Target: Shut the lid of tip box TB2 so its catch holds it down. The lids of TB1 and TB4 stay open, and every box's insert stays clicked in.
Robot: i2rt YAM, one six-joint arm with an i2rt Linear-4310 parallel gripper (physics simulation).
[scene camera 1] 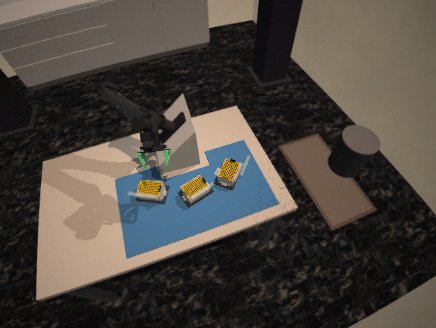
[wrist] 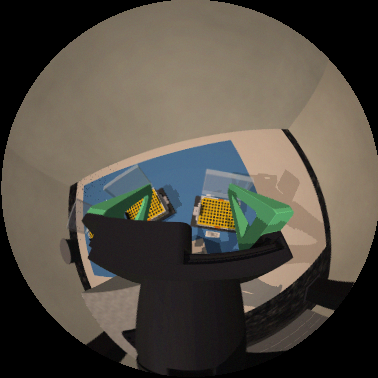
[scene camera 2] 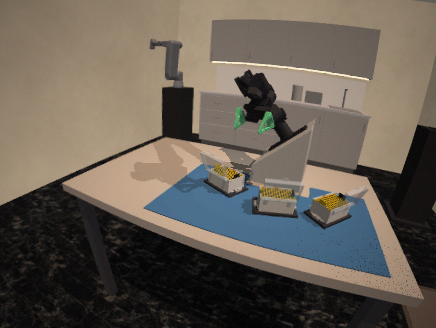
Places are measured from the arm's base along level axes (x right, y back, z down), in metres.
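Pixels of known places: gripper, between the fingertips: [scene camera 1: 155, 168] [wrist: 189, 187] [scene camera 2: 246, 130]; arm's base, origin of its link: [scene camera 1: 172, 128] [scene camera 2: 288, 138].
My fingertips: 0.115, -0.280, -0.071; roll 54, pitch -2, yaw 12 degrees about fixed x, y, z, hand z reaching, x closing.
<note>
For each thing: its middle in the pictures, then the offset to it from my fingertips, as dx, dy, dz. "spot": a spot on its surface instead. Level surfaces: height alone.
- left box, middle of its body: [wrist: 219, 212] [scene camera 2: 226, 171] [scene camera 1: 149, 187] +0.072, +0.032, +0.183
- middle box, middle of its body: [wrist: 141, 207] [scene camera 2: 277, 192] [scene camera 1: 194, 186] -0.147, -0.030, +0.183
- right box, a spot on its surface: [scene camera 2: 332, 210] spot: -0.340, -0.061, +0.182
- blue mat, height of its surface: dz +0.248
- table, height of its surface: dz +0.251
Three pale tip boxes with yellow gridded inserts stand on dark bases, all with clear lids open. The left box [scene camera 1: 151, 189] [scene camera 2: 226, 180] [wrist: 216, 213] has its raised lid [scene camera 1: 134, 194] [scene camera 2: 212, 160] [wrist: 226, 183]. The middle box [scene camera 1: 195, 188] [scene camera 2: 277, 204] [wrist: 150, 205] has its lid [scene camera 2: 283, 183] [wrist: 129, 181] up. The right box [scene camera 1: 229, 170] [scene camera 2: 330, 211] has its lid [scene camera 1: 245, 165] [scene camera 2: 356, 195] tilted outward. Labels are too small to read, so which is TB1, TB2 or TB4 I cannot tell. My gripper [scene camera 1: 154, 167] [scene camera 2: 249, 129] [wrist: 189, 187] is open and empty, high above the table behind the left box.
A tall pale slanted panel [scene camera 1: 186, 142] [scene camera 2: 287, 160] stands behind the boxes, close beside my arm. The boxes stand on a blue mat [scene camera 1: 165, 230] [scene camera 2: 220, 220] on the table [scene camera 1: 60, 250] [scene camera 2: 115, 172]. In the wrist view, my left finger partly covers the middle box.
</note>
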